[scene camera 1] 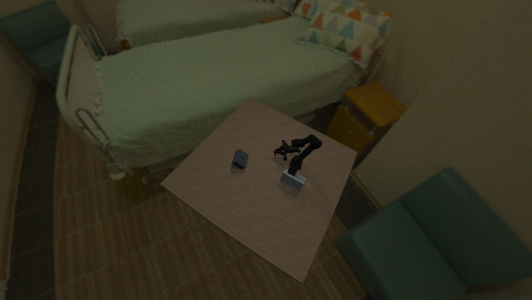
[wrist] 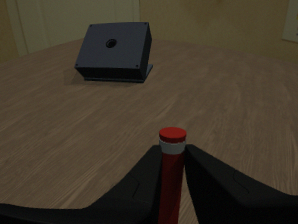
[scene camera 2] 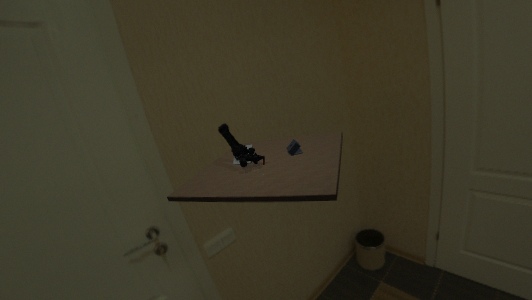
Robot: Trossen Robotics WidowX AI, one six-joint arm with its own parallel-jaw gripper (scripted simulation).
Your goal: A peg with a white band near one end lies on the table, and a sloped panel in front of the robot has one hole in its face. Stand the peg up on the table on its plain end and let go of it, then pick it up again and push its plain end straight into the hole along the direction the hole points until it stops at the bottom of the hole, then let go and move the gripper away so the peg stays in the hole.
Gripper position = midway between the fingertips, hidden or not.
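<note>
My gripper (wrist: 172, 152) holds a red peg. Also present is a dark blue sloped panel (wrist: 134, 40).
</note>
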